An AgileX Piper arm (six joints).
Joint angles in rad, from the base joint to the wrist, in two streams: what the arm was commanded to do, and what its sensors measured. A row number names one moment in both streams.
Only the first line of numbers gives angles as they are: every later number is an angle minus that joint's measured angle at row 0.
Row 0, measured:
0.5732, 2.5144, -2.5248, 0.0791, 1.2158, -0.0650
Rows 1 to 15, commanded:
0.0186, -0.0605, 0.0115, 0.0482, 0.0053, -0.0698
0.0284, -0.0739, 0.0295, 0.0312, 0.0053, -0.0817
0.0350, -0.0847, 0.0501, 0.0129, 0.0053, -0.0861
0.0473, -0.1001, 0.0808, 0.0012, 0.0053, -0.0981
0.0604, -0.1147, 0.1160, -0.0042, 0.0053, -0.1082
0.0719, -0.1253, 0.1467, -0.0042, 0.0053, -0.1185
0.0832, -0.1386, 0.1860, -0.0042, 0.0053, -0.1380
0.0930, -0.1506, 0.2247, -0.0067, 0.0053, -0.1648
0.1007, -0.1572, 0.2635, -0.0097, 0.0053, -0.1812
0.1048, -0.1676, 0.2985, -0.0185, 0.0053, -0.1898
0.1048, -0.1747, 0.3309, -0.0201, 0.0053, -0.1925
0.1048, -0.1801, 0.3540, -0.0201, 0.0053, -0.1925
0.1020, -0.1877, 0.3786, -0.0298, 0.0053, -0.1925
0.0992, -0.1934, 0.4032, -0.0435, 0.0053, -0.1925
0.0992, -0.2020, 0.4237, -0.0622, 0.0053, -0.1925
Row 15, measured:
0.1086, -0.1648, 0.3442, -0.0044, 0.0012, -0.1753
